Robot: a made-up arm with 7 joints. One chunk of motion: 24 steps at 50 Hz.
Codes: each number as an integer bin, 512 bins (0 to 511) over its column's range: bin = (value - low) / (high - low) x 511, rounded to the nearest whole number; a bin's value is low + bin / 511 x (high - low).
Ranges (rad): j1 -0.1..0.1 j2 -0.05..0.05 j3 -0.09..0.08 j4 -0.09..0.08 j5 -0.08..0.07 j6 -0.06..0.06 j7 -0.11..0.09
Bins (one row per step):
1: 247 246 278 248 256 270 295
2: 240 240 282 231 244 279 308
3: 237 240 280 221 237 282 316
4: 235 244 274 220 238 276 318
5: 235 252 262 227 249 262 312
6: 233 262 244 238 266 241 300
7: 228 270 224 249 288 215 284
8: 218 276 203 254 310 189 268
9: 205 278 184 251 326 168 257
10: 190 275 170 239 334 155 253
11: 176 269 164 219 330 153 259
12: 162 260 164 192 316 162 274
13: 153 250 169 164 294 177 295
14: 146 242 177 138 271 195 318
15: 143 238 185 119 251 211 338
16: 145 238 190 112 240 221 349
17: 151 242 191 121 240 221 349
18: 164 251 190 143 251 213 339
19: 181 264 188 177 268 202 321
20: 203 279 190 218 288 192 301
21: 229 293 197 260 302 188 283
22: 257 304 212 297 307 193 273
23: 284 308 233 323 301 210 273
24: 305 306 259 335 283 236 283
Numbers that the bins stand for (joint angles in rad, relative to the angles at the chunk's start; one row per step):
1: -0.0033 -0.0019 0.0025 -0.0075 -0.0049 0.0034 0.0055
2: -0.0061 -0.0030 0.0038 -0.0132 -0.0084 0.0055 0.0105
3: -0.0072 -0.0030 0.0032 -0.0165 -0.0104 0.0062 0.0137
4: -0.0080 -0.0023 0.0012 -0.0168 -0.0101 0.0048 0.0145
5: -0.0080 -0.0007 -0.0028 -0.0145 -0.0069 0.0015 0.0121
6: -0.0088 0.0013 -0.0088 -0.0108 -0.0019 -0.0034 0.0074
7: -0.0108 0.0028 -0.0155 -0.0072 0.0045 -0.0095 0.0012
8: -0.0147 0.0040 -0.0225 -0.0055 0.0110 -0.0156 -0.0051
9: -0.0198 0.0044 -0.0288 -0.0065 0.0157 -0.0205 -0.0094
10: -0.0256 0.0038 -0.0334 -0.0105 0.0180 -0.0236 -0.0110
11: -0.0311 0.0026 -0.0354 -0.0171 0.0169 -0.0241 -0.0086
12: -0.0366 0.0009 -0.0354 -0.0261 0.0128 -0.0220 -0.0028
13: -0.0401 -0.0011 -0.0338 -0.0354 0.0063 -0.0184 0.0055
14: -0.0429 -0.0026 -0.0311 -0.0441 -0.0005 -0.0142 0.0145
15: -0.0440 -0.0034 -0.0285 -0.0504 -0.0063 -0.0105 0.0223
16: -0.0432 -0.0034 -0.0268 -0.0527 -0.0095 -0.0081 0.0266
17: -0.0409 -0.0026 -0.0265 -0.0497 -0.0095 -0.0081 0.0266
18: -0.0358 -0.0009 -0.0268 -0.0424 -0.0063 -0.0100 0.0227
19: -0.0292 0.0017 -0.0275 -0.0311 -0.0013 -0.0126 0.0156
20: -0.0205 0.0046 -0.0268 -0.0175 0.0045 -0.0149 0.0078
21: -0.0104 0.0073 -0.0245 -0.0035 0.0086 -0.0159 0.0008
22: 0.0006 0.0095 -0.0195 0.0088 0.0101 -0.0147 -0.0032
23: 0.0112 0.0103 -0.0125 0.0175 0.0084 -0.0107 -0.0032
24: 0.0194 0.0099 -0.0038 0.0214 0.0031 -0.0046 0.0008

